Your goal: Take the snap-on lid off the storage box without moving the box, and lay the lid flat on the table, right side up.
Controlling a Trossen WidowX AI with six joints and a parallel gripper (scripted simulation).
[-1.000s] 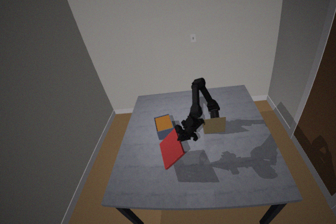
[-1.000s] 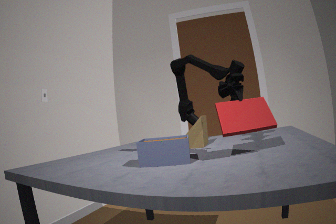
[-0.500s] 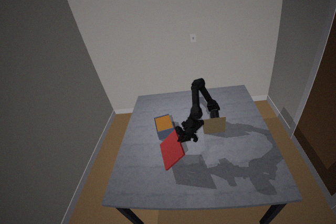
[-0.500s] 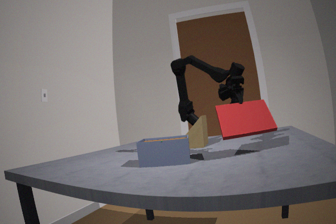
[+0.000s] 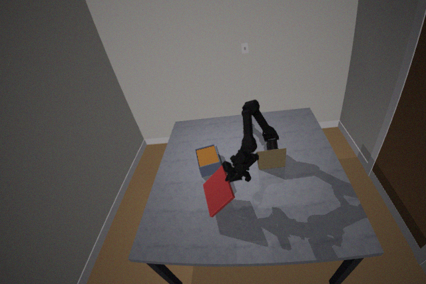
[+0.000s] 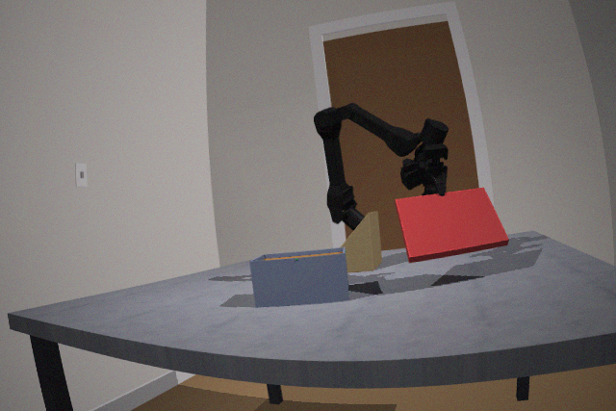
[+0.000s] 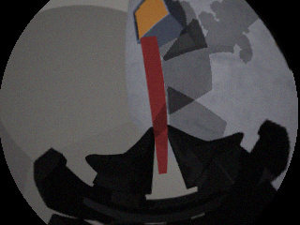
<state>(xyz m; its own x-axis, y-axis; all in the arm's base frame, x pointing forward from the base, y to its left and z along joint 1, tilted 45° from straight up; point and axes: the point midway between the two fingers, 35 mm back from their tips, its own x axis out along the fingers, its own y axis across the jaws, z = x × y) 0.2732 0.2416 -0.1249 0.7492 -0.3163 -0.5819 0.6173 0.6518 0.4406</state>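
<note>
My gripper tip is now 6 cm short of the red lid, 5 cm above it and 2 cm to the right of it. Also, from my gripper tip: storage box 31 cm to the right, 15 cm ahead, 13 cm below.
</note>
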